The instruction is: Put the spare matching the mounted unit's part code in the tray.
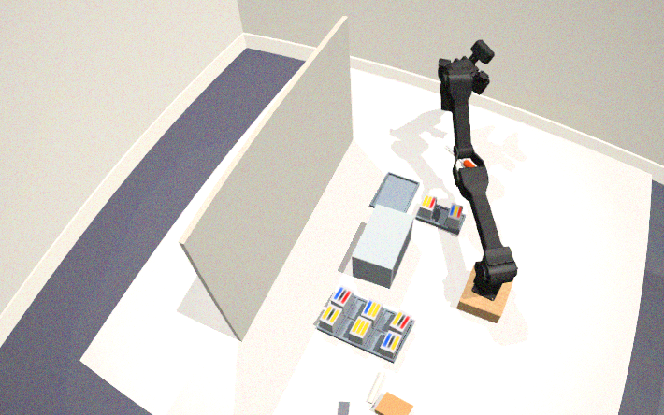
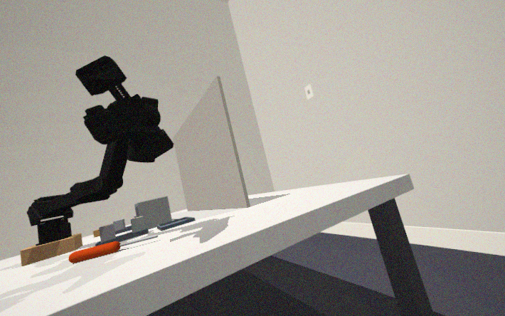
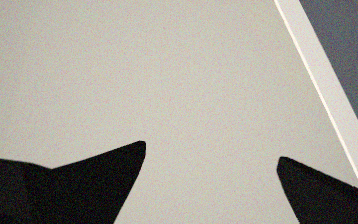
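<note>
My gripper tip is now 760 mm to the right of the grey spare, 190 mm above it and 130 mm past it. Also, from my gripper tip: grey mounted unit: 610 mm to the left, 180 mm below; then blue-grey tray: 420 mm to the left, 220 mm below, 70 mm ahead; then small rack: 420 mm to the left, 220 mm below, 70 mm behind.
</note>
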